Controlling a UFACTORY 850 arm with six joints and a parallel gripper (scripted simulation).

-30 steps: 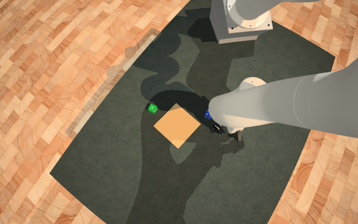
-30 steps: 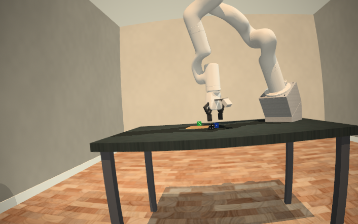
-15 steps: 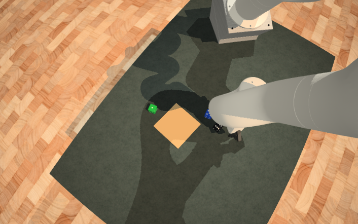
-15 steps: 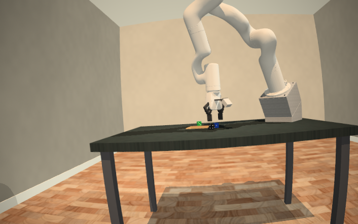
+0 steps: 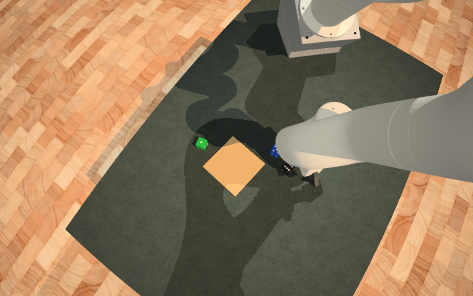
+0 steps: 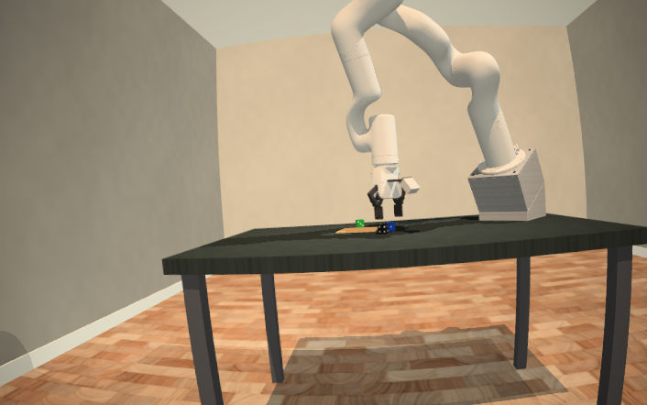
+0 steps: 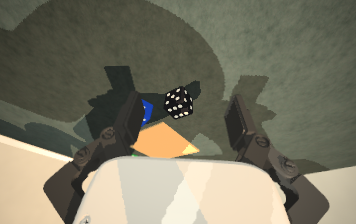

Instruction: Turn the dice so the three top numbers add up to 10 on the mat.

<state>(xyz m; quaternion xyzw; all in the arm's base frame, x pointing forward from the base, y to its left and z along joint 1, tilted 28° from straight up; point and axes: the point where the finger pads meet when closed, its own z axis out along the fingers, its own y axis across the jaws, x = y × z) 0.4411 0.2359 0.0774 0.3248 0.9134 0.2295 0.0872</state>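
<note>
The black die is 3 cm ahead of my hand, 3 cm to the right of it and 5 cm below it. The rest, counted from my hand: green die (15 cm ahead, 28 cm to the right, 5 cm below); blue die (1 cm ahead, 9 cm to the right, 5 cm below); orange mat (13 cm ahead, 16 cm to the right, 6 cm below).
</note>
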